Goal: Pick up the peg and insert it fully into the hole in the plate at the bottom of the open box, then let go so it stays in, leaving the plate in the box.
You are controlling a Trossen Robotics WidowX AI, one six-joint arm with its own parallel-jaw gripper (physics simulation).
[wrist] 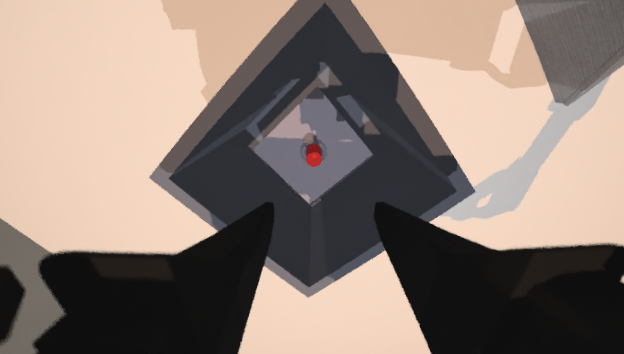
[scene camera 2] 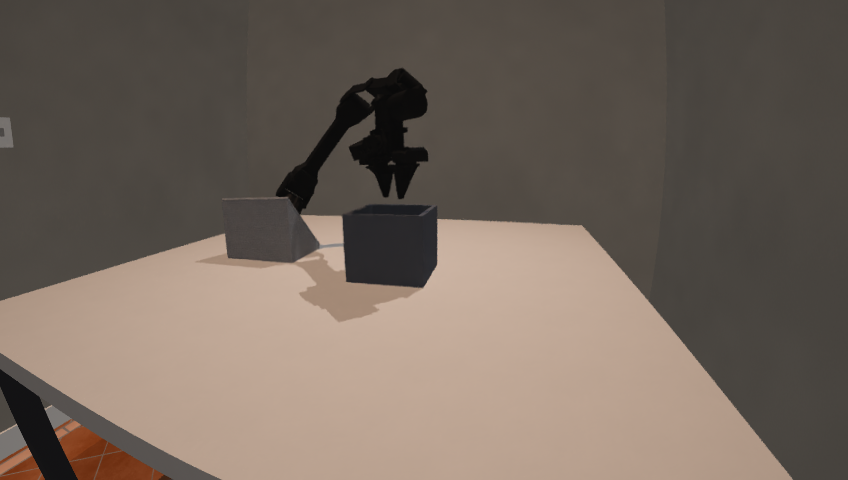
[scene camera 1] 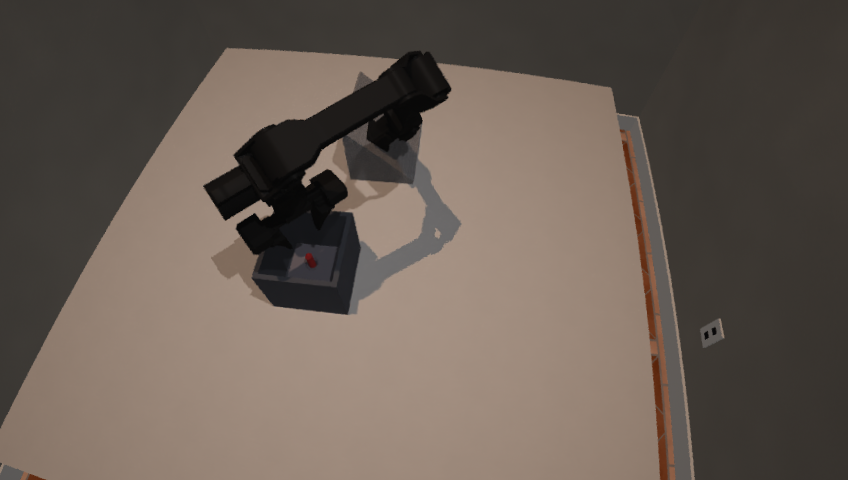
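Pixels of known places: gripper, fingertip midpoint: (wrist: 324,209) (scene camera 2: 393,198) (scene camera 1: 304,237); arm's base at its link origin: (scene camera 2: 283,218) (scene camera 1: 378,135).
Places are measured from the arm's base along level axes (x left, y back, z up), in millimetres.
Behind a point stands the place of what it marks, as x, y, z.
Note:
The red peg (scene camera 1: 310,260) {-106, -328, -19} (wrist: 313,156) {-112, -321, -13} stands upright in the ringed hole near the middle of the grey plate (scene camera 1: 324,270) {-81, -337, -42} (wrist: 345,160) {-78, -306, -42}. How deep it sits is hard to tell. The plate lies at the bottom of the open dark box (scene camera 1: 309,296) {-96, -405, -20} (scene camera 2: 383,249) {-188, -322, -28} (wrist: 225,195) {-146, -391, 11}, turned relative to the box walls in the wrist view. My gripper (scene camera 2: 393,196) {-101, -323, 60} (wrist: 324,209) {-101, -323, 60} is open and empty, pointing down, with its fingertips above the box's rim and apart from the peg. The peg and plate are hidden by the box walls in scene camera 2.
A grey wedge-shaped block (scene camera 1: 380,169) {7, -59, -54} (scene camera 2: 258,230) {-67, 41, -21} (wrist: 575,50) {11, -59, -62} stands by the arm's base. The box and the wedge stand on the pale table (scene camera 1: 476,356) {229, -484, -100} (scene camera 2: 476,380) {-497, -503, -100}, and the arm reaches over from the wedge's side to above the box.

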